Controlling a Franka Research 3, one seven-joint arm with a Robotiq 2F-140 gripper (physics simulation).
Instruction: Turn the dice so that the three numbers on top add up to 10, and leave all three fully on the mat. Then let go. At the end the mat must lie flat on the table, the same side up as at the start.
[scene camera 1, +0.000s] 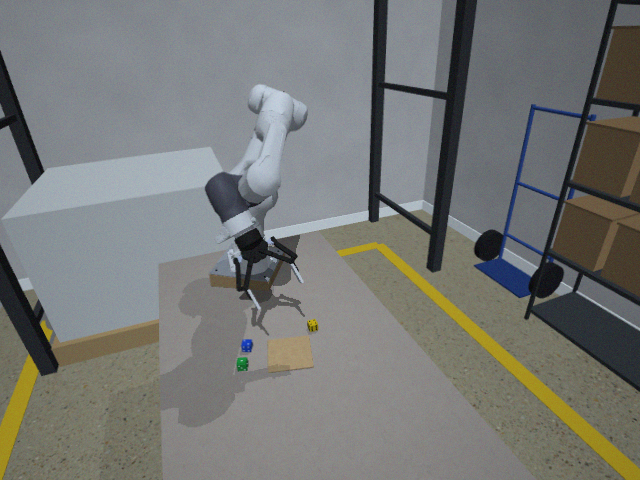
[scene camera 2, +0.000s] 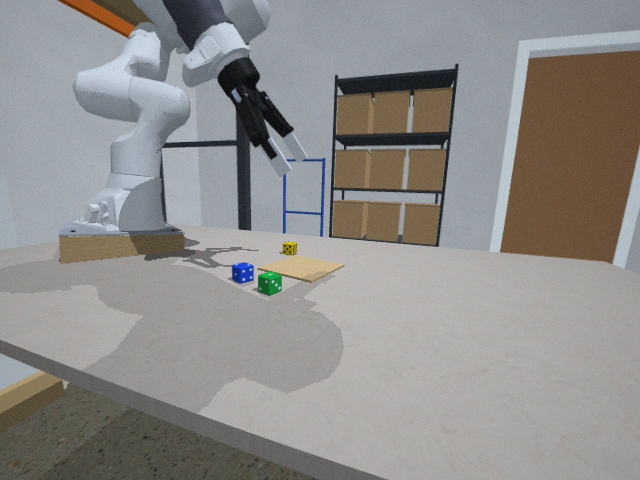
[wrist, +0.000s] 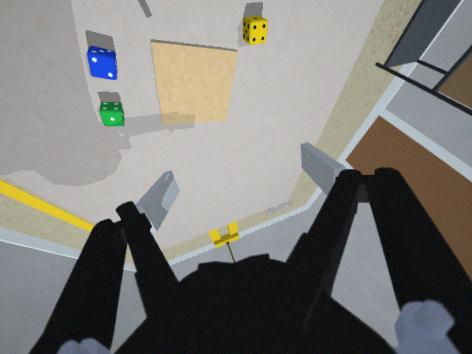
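Note:
The tan square mat (scene camera 1: 290, 353) (scene camera 2: 302, 267) (wrist: 195, 82) lies flat on the table. A blue die (scene camera 1: 246, 345) (scene camera 2: 242, 272) (wrist: 102, 63) and a green die (scene camera 1: 242, 364) (scene camera 2: 269, 283) (wrist: 112, 114) stand on the table beside one side of the mat, apart from it. The blue die's top seems to show 2, the green die's top 1. A yellow die (scene camera 1: 312, 325) (scene camera 2: 289, 248) (wrist: 255, 30) stands off the mat near another corner; its top seems to show 4. My gripper (scene camera 1: 280, 295) (scene camera 2: 292, 166) (wrist: 236, 168) is open and empty, tilted, high above the table.
The arm's base stands on a wooden block (scene camera 1: 240, 280) (scene camera 2: 121, 246) at one end of the table (scene camera 1: 330, 413) (scene camera 2: 439, 335). A large pale box (scene camera 1: 108, 227) stands beside the table. A shelf rack with cartons and a blue hand truck stand beyond the table.

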